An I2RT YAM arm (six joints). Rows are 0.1 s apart.
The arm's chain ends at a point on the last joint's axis. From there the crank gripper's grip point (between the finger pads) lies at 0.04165 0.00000 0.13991 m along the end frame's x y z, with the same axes.
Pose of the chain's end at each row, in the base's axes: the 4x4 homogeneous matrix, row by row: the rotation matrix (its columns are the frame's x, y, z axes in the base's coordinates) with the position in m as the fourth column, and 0 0 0 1 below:
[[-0.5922 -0.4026 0.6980 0.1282], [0.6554 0.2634 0.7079 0.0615], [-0.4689 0.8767 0.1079 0.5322], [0 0 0 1]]
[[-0.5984 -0.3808 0.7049 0.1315], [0.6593 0.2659 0.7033 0.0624], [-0.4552 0.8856 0.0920 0.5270], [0 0 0 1]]
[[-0.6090 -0.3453 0.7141 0.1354], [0.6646 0.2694 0.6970 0.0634], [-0.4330 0.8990 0.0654 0.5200], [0 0 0 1]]
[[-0.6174 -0.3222 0.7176 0.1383], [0.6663 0.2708 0.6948 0.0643], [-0.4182 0.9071 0.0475 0.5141], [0 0 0 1]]
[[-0.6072 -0.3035 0.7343 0.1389], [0.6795 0.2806 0.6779 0.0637], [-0.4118 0.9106 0.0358 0.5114], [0 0 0 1]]
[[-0.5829 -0.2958 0.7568 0.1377], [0.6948 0.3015 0.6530 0.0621], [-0.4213 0.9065 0.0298 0.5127], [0 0 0 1]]
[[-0.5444 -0.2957 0.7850 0.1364], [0.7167 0.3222 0.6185 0.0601], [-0.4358 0.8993 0.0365 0.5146], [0 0 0 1]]
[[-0.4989 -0.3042 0.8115 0.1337], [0.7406 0.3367 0.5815 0.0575], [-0.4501 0.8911 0.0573 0.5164], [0 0 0 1]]
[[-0.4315 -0.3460 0.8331 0.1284], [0.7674 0.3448 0.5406 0.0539], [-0.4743 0.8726 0.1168 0.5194], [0 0 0 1]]
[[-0.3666 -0.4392 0.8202 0.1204], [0.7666 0.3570 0.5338 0.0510], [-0.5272 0.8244 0.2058 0.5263], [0 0 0 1]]
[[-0.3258 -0.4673 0.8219 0.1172], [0.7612 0.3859 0.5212 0.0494], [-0.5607 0.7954 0.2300 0.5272], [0 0 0 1]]
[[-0.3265 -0.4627 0.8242 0.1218], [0.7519 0.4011 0.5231 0.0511], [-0.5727 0.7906 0.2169 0.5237], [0 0 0 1]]
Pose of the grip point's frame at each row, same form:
[[-0.5922 -0.4026 0.6980 0.2012], [0.6554 0.2634 0.7079 0.1878], [-0.4689 0.8767 0.1079 0.5278], [0 0 0 1]]
[[-0.5984 -0.3808 0.7049 0.2052], [0.6593 0.2659 0.7033 0.1883], [-0.4552 0.8856 0.0920 0.5209], [0 0 0 1]]
[[-0.6090 -0.3453 0.7141 0.2099], [0.6646 0.2694 0.6970 0.1886], [-0.4330 0.8990 0.0654 0.5111], [0 0 0 1]]
[[-0.6174 -0.3222 0.7176 0.2130], [0.6663 0.2708 0.6948 0.1893], [-0.4182 0.9071 0.0475 0.5033], [0 0 0 1]]
[[-0.6072 -0.3035 0.7343 0.2163], [0.6795 0.2806 0.6779 0.1868], [-0.4118 0.9106 0.0358 0.4993], [0 0 0 1]]
[[-0.5829 -0.2958 0.7568 0.2193], [0.6948 0.3015 0.6530 0.1824], [-0.4213 0.9065 0.0298 0.4993], [0 0 0 1]]
[[-0.5444 -0.2957 0.7850 0.2236], [0.7167 0.3222 0.6185 0.1765], [-0.4358 0.8993 0.0365 0.5016], [0 0 0 1]]
[[-0.4989 -0.3042 0.8115 0.2265], [0.7406 0.3367 0.5815 0.1697], [-0.4501 0.8911 0.0573 0.5057], [0 0 0 1]]
[[-0.4315 -0.3460 0.8331 0.2270], [0.7674 0.3448 0.5406 0.1615], [-0.4743 0.8726 0.1168 0.5160], [0 0 0 1]]
[[-0.3666 -0.4392 0.8202 0.2199], [0.7666 0.3570 0.5338 0.1576], [-0.5272 0.8244 0.2058 0.5331], [0 0 0 1]]
[[-0.3258 -0.4673 0.8219 0.2186], [0.7612 0.3859 0.5212 0.1540], [-0.5607 0.7954 0.2300 0.5360], [0 0 0 1]]
[[-0.3265 -0.4627 0.8242 0.2235], [0.7519 0.4011 0.5231 0.1556], [-0.5727 0.7906 0.2169 0.5302], [0 0 0 1]]

